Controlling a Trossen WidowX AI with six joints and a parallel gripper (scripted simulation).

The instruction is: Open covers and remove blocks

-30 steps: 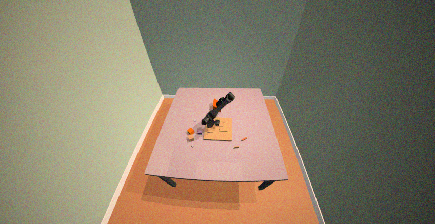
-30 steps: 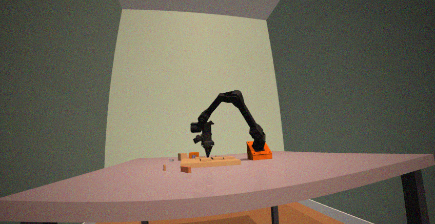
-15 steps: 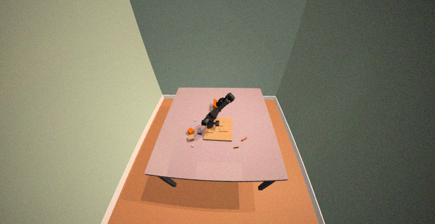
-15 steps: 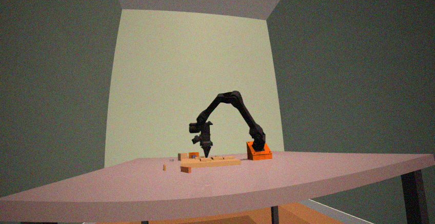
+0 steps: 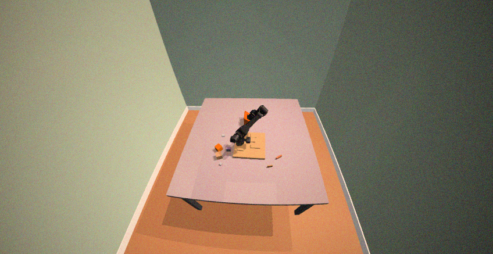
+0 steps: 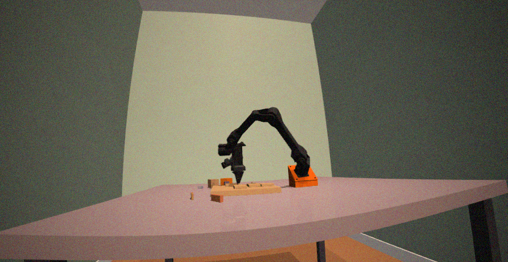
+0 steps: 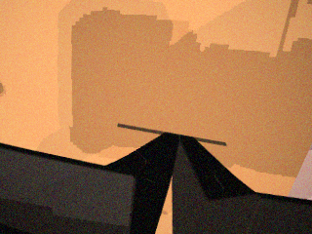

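My gripper tip is 120 mm to the left of the purple piece, 50 mm short of it and 10 mm above it. Round my gripper tip: grey block: 190 mm to the right, 130 mm behind, 20 mm below; tan cube: 200 mm to the right, 120 mm ahead; orange block: 210 mm to the right, 40 mm ahead.
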